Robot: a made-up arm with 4 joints.
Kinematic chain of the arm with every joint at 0, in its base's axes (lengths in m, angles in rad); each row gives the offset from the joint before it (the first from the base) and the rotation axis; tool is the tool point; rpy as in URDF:
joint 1: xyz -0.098 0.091 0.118 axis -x
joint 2: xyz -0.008 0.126 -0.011 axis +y
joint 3: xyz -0.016 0 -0.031 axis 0.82 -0.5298 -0.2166
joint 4: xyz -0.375 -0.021 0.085 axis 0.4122 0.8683 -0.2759
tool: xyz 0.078 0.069 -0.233 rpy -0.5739 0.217 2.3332
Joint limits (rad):
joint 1: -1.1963..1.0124
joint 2: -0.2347..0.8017
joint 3: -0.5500..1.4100
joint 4: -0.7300..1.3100
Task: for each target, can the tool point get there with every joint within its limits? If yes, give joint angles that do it. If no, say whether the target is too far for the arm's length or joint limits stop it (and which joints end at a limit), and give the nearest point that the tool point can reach.
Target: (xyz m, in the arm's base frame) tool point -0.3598 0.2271 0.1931
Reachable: yes | joints -0.3851 0.6831 0.0728 -0.5460
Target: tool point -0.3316 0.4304 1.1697
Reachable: no: too far | nearest point -0.4064 0.2582 0.6361 | short by 0.566 m
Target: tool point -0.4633 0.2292 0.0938
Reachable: yes | joints 0.7413 0.5946 -0.3425 0.0392
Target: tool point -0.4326 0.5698 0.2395
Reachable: yes | joints -0.4542 0.1388 1.1963 0.8832
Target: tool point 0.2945 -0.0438 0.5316
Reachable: no: joint limits stop it (at a limit: joint 1, joint 2, joint 3, joint 4) | nearest point -0.2450 0.2045 0.3824 | short by 0.612 m
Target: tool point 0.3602 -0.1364 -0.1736
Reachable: no: joint limits stop it (at a limit: joint 1, joint 2) | nearest point -0.1870 0.1133 -0.1950 | short by 0.602 m
